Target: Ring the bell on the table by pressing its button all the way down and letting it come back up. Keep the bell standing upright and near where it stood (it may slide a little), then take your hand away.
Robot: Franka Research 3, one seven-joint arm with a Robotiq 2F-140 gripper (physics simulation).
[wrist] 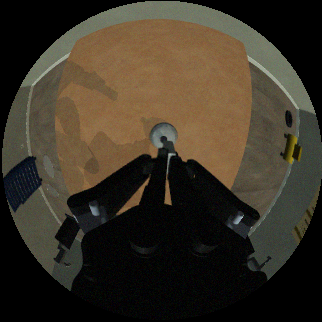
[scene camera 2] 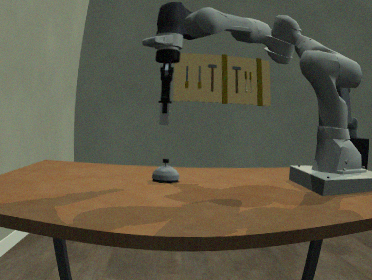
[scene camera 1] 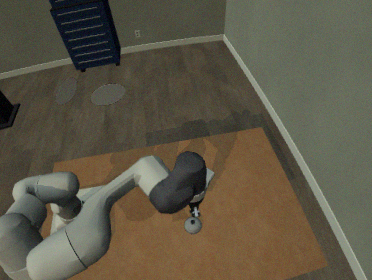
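The grey dome-shaped bell (scene camera 1: 193, 226) (scene camera 2: 165, 175) (wrist: 163, 132) stands upright on the brown table (scene camera 1: 270, 220) (scene camera 2: 240, 205) (wrist: 200, 65). Its small black button (scene camera 2: 165, 161) stands up from the top of the dome. My gripper (scene camera 1: 195, 212) (scene camera 2: 164, 120) (wrist: 166, 147) points straight down with its fingers shut and nothing between them. In the second scene view its tips are well above the button, with a wide gap of air between them. In the wrist view the fingertips show just below the button and overlap the lower edge of the bell.
The arm's base (scene camera 2: 330, 182) stands on the table, at the right in the second scene view. A tool board (scene camera 2: 190, 95) hangs on the wall behind. A blue drawer cabinet (scene camera 1: 87, 37) (wrist: 22, 182) stands on the floor away from the table.
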